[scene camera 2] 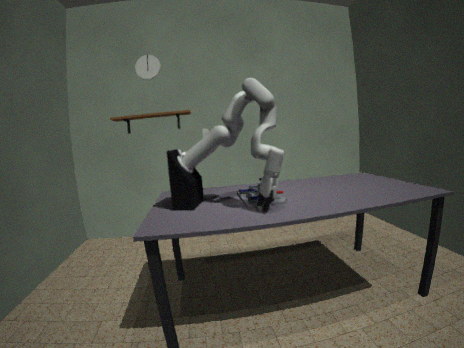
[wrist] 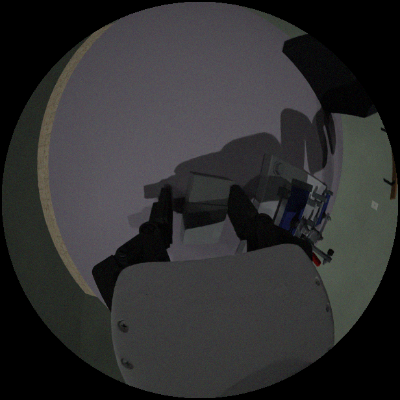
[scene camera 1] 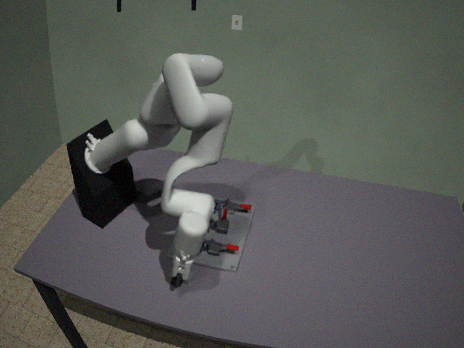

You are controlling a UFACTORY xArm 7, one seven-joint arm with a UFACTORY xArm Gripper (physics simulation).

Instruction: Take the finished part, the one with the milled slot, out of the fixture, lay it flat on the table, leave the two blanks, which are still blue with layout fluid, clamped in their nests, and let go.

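Places are measured from the arm's base along level axes (x back, y right, z up), in millimetres.
Pixels of known places: gripper, between the fingertips: [scene camera 2: 262, 208] [scene camera 1: 176, 276]; arm's base, origin of its link: [scene camera 2: 184, 164] [scene camera 1: 98, 156].
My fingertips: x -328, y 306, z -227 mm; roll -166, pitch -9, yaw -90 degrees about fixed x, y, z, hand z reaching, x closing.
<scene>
Ahead of a thing's pixels: the offset from my fingertips to its top centre. "spot": to the spot under its first point. Level surfaces: height alone.
The finished part [wrist: 211, 192], a grey block, lies low between the fingers in the wrist view, seemingly resting on the table @(dz -13 mm) [wrist: 125, 100] [scene camera 1: 350, 250] [scene camera 2: 340, 192]; its slot cannot be made out. My gripper [wrist: 200, 199] [scene camera 1: 177, 281] [scene camera 2: 264, 204] is open and low at the table, beside the fixture plate [wrist: 267, 175] [scene camera 1: 241, 232]. A strip of table shows between the left finger and the part; the right finger is close against or near its other side. One blue blank @(dx -33, dy -140, dz +23 mm) [wrist: 295, 207] [scene camera 1: 202, 248] sits in the near nest, and another blue blank [wrist: 324, 210] in a farther nest.
Clamps with red handles @(spot: dx -168, dy -111, dz +43 mm) [scene camera 1: 232, 247] @(spot: dx -204, dy -326, dz +36 mm) [scene camera 1: 245, 207] stand on the fixture plate. The black robot pedestal [scene camera 1: 102, 192] [scene camera 2: 185, 185] [wrist: 330, 75] is at the table's left end in both scene views. The table's front edge runs past my gripper in scene camera 1.
</scene>
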